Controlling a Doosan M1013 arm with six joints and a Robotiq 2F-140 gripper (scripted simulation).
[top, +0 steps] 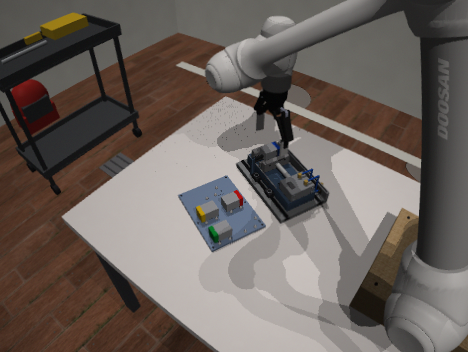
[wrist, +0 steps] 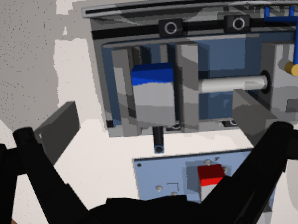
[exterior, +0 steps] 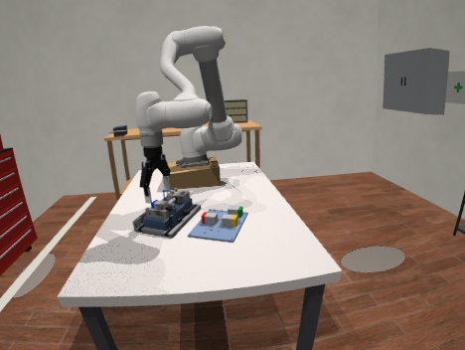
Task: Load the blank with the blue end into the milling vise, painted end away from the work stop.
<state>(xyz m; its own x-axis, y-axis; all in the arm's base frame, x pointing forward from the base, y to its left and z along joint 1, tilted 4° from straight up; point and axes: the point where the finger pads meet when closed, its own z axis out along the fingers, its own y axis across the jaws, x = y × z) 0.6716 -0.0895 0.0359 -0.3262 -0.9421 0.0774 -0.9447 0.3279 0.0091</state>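
Right now my hand is 50 mm above the blue-ended blank. Round my hand: vise 70 mm behind, 20 mm to the left, 110 mm below; then red-ended blank 10 mm behind, 210 mm to the left, 130 mm below; then infeed plate 250 mm to the left, 150 mm below.
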